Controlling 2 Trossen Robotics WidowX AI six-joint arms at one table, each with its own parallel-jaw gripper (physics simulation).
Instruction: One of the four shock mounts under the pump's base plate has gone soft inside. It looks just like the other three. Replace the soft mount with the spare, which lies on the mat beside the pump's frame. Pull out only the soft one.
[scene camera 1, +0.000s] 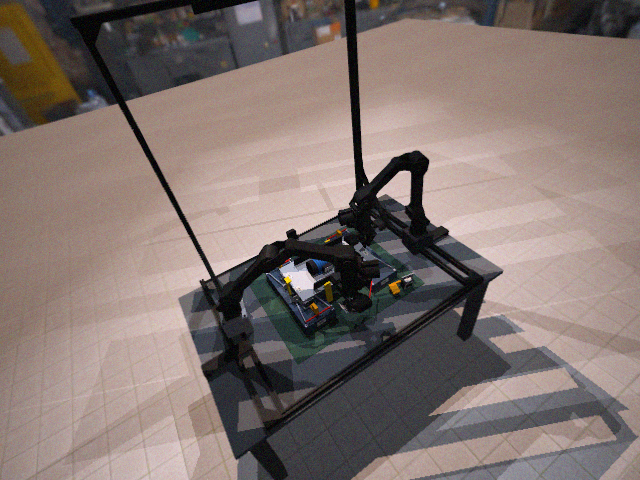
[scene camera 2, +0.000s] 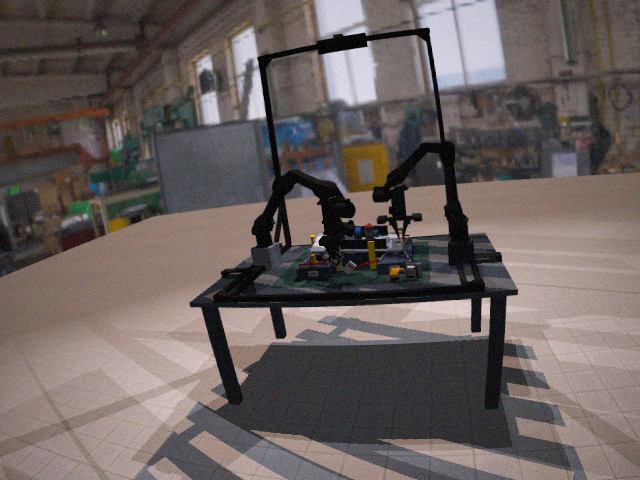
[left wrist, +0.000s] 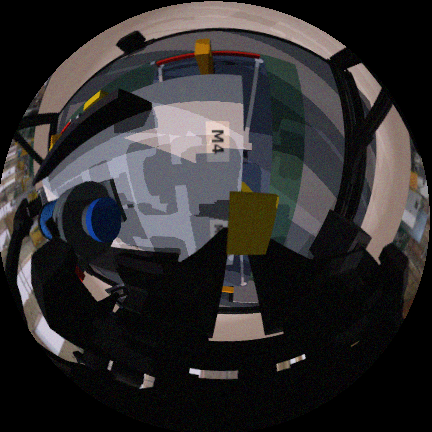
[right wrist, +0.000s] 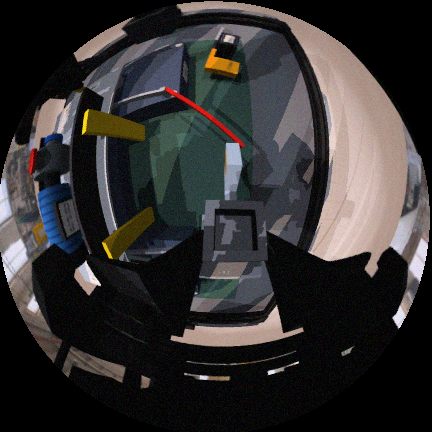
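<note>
The pump (scene camera 1: 319, 266) (right wrist: 56, 207) sits on a pale base plate (left wrist: 192, 110) labelled M4. An orange-handled mount (scene camera 1: 395, 287) (scene camera 2: 396, 272) (right wrist: 222, 66) with a black body lies on the mat beside the frame. Another orange handle (left wrist: 203, 55) shows at a frame end behind a red bar. My left gripper (scene camera 2: 401, 235) (left wrist: 236, 232) is shut on a yellow post (left wrist: 252, 220) at the plate's edge. My right gripper (scene camera 2: 336, 260) (right wrist: 233, 235) is shut on a grey piece with a square recess (right wrist: 211, 231), above the mat. The mounts under the plate are mostly hidden.
The blue-grey frame (scene camera 2: 313, 274) (right wrist: 155, 75) stands on the green mat (right wrist: 182, 145). A second red bar (right wrist: 207, 117) slants from a frame end towards a pale block (right wrist: 233, 167) beside the right fingers. Yellow posts (scene camera 1: 328, 291) (scene camera 2: 371, 255) (right wrist: 114, 125) stand at the plate's edge.
</note>
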